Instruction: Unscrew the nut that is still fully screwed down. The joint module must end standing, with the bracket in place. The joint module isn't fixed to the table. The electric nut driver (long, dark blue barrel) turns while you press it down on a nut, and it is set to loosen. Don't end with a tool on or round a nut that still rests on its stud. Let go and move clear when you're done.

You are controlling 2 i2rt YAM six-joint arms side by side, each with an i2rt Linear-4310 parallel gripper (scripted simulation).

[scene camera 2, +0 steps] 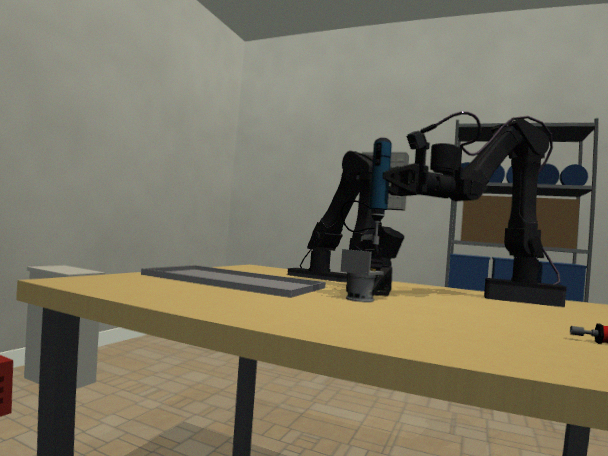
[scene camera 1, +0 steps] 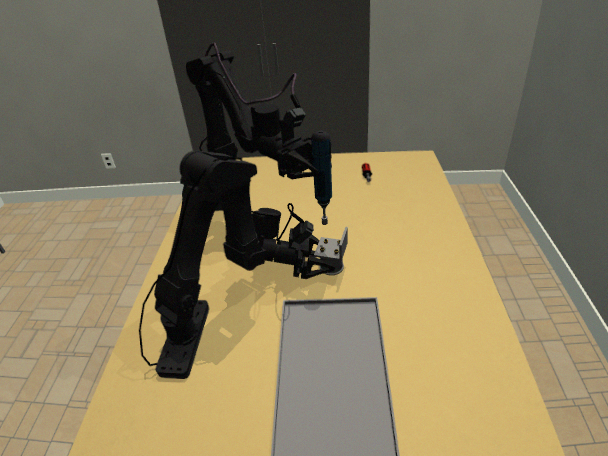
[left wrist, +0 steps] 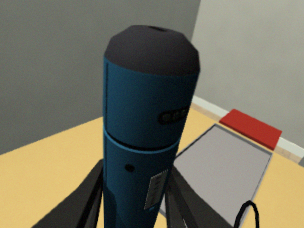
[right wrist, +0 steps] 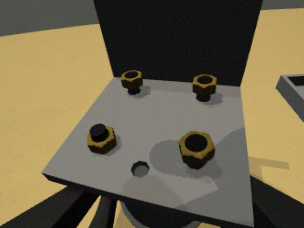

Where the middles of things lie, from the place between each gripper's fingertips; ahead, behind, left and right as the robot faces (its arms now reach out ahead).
The joint module (scene camera 2: 360, 286) lies 1 cm above my right hand. Round my right hand: bracket (right wrist: 170, 50): 5 cm above; grey tray (scene camera 1: 332, 384): 33 cm to the right, 2 cm below, 1 cm behind.
The bracket lies 21 cm below my left hand, 2 cm to the right of it and 1 cm ahead of it. The rest, counted from my left hand: joint module (25 cm below, 2 cm to the right, 1 cm ahead); then grey tray (36 cm to the right, 27 cm below).
